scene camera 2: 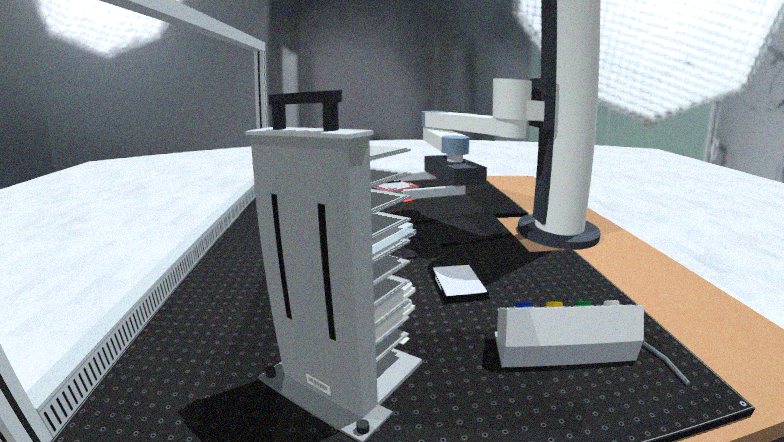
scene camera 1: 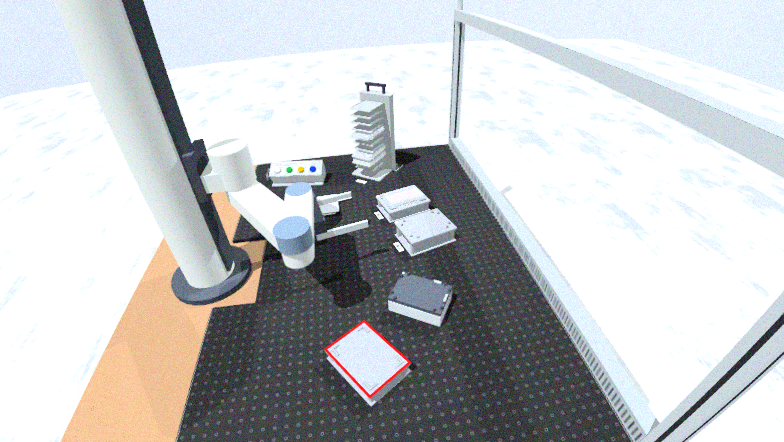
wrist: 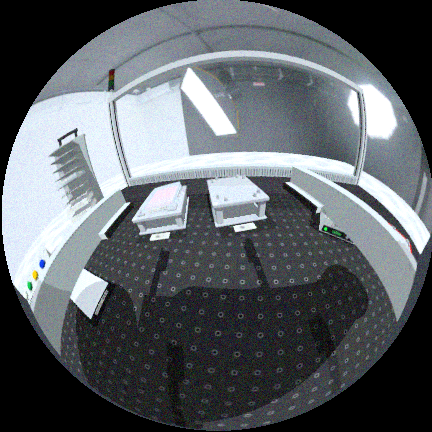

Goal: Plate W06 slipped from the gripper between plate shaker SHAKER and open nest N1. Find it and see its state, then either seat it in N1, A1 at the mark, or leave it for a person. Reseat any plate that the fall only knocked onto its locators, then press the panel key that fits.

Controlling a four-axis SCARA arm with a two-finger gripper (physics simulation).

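Frame: origin at the arm's base, x ahead, y left, z up, level; metres.
Seen in the pictures: gripper, fingertip midpoint: (scene camera 2: 391, 186) (scene camera 1: 358, 208) (wrist: 204, 182); arm's base at its link origin: (scene camera 2: 558, 232) (scene camera 1: 212, 275).
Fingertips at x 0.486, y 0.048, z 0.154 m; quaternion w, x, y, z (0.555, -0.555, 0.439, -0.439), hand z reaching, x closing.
Offsets run from my fingertips to a thing's top centre. "*": to the spot under its first point.
My gripper (scene camera 1: 359, 208) (wrist: 204, 182) is open and empty, its fingers wide apart and pointing toward two nests. The nearer one to the shaker @(* 0.087 m down, 0.128 m ahead, 0.293 m right) (scene camera 1: 420, 293) (wrist: 336, 232) is an open nest @(0.075 m down, 0.205 m ahead, 0.011 m right) (scene camera 1: 425, 227) (wrist: 237, 191), with small locators and no plate on top; its label is too small to read. The nest beside it carries a clear plate with pinkish contents @(0.074 m down, 0.165 m ahead, 0.168 m left) (scene camera 1: 403, 198) (wrist: 162, 199), which looks flat. The shaker's dark top bears no plate. I cannot identify W06 in these views. The key panel @(0.058 m down, 0.235 m back, 0.472 m left) (scene camera 1: 297, 172) (scene camera 2: 570, 334) has white, green, yellow and blue keys.
A red-edged platform @(0.096 m down, 0.027 m back, 0.442 m right) (scene camera 1: 367, 359) (scene camera 2: 395, 186) stands in front of the shaker in scene camera 1. A plate rack (scene camera 1: 388, 131) (scene camera 2: 315, 263) stands at the far end. A low white block @(0.128 m down, 0.111 m back, 0.241 m left) (scene camera 1: 329, 209) (scene camera 2: 460, 280) (wrist: 91, 294) lies near the panel. A framed screen edges the bench.
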